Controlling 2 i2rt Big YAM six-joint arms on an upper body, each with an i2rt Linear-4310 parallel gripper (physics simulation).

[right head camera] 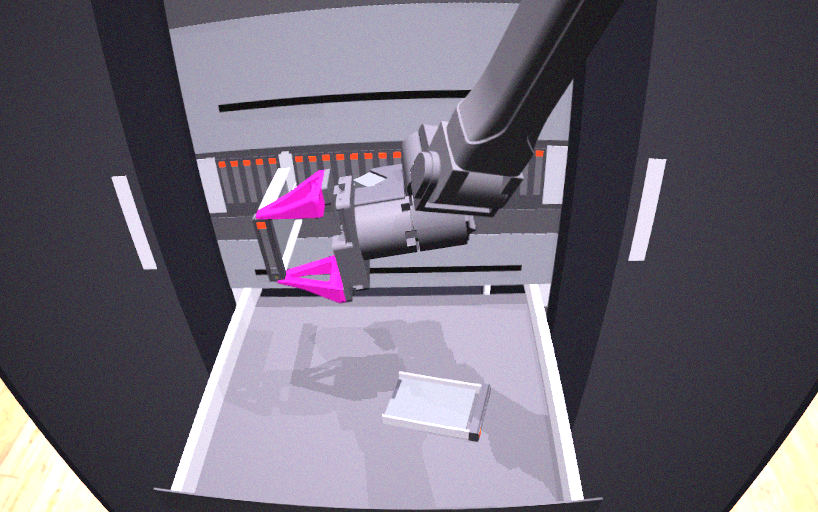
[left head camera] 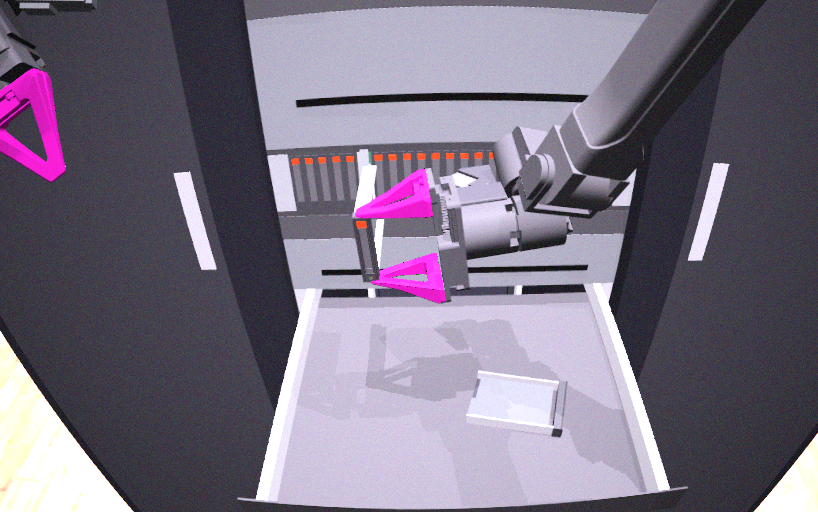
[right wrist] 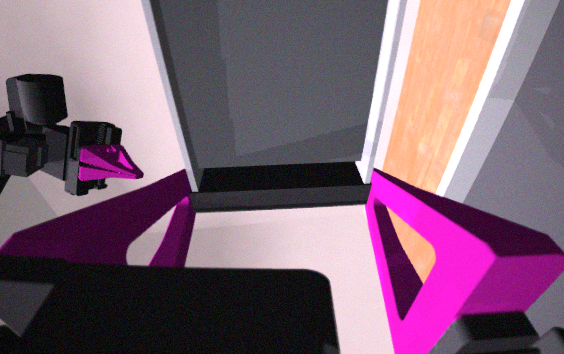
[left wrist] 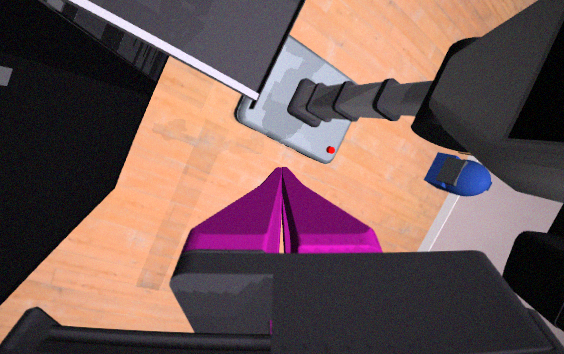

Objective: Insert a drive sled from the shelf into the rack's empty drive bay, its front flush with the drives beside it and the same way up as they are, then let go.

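Frame: origin at the left arm's base, x ahead, y left, z up, level; centimetres.
Seen in the pictures: left gripper, fingertip midpoint: (left head camera: 58, 177) (right wrist: 140, 176) (left wrist: 281, 177); right gripper, fingertip midpoint: (right head camera: 267, 247) (left head camera: 363, 247) (right wrist: 281, 178).
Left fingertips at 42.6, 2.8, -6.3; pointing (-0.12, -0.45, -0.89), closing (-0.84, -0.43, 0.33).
Note:
Offsets run from my left fingertips to a thing's middle, as dx, dy, dz. "spot": to the spot under its first point. Level surfaces: height alone.
My right gripper (left head camera: 365, 248) (right head camera: 269, 248) (right wrist: 281, 178) is shut on a drive sled {+20.0, -20.5, -17.4} (left head camera: 367, 256) (right head camera: 269, 250) (right wrist: 295, 100), fingertips at the two ends of its dark front. The sled is upright, orange tab at the top, in front of the row of drives (left head camera: 322, 184) (right head camera: 246, 184), which also have orange tabs at the top. A gap in the tabs lies behind the sled's rear; the bay itself is hidden. A second sled {+11.9, -37.6, -39.1} (left head camera: 513, 403) (right head camera: 433, 405) lies flat on the pulled-out shelf {dz -39.9} (left head camera: 374, 458) (right head camera: 295, 458). My left gripper (left wrist: 281, 177) (left head camera: 55, 173) (right wrist: 140, 176) is shut and empty.
Dark side panels (left head camera: 120, 241) (right head camera: 724, 241) with white strips stand on both sides of the rack. The shelf has raised white side rails {spot: +11.4, -51.8, -36.7} (left head camera: 630, 386) (right head camera: 558, 386). In the left wrist view a grey base plate {dz -114.5} (left wrist: 270, 120) and a blue object (left wrist: 472, 177) show beyond the fingers.

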